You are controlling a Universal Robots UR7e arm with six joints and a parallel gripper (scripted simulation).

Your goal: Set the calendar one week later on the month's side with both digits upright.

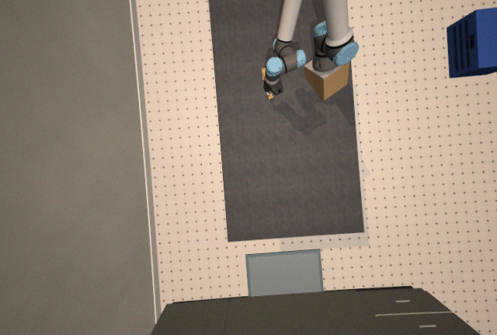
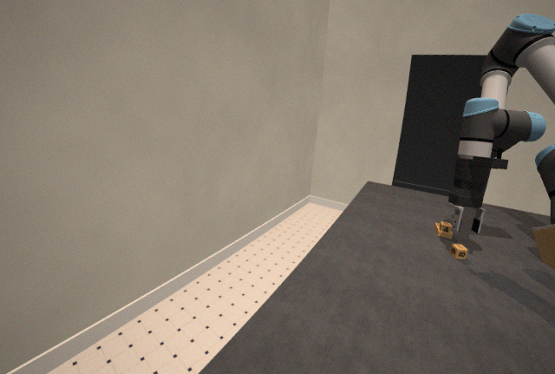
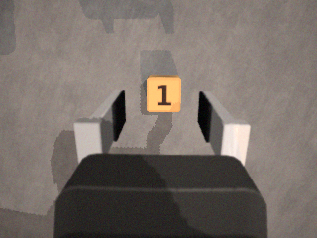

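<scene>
Right now the number cube is 8 cm below my hand.
</scene>
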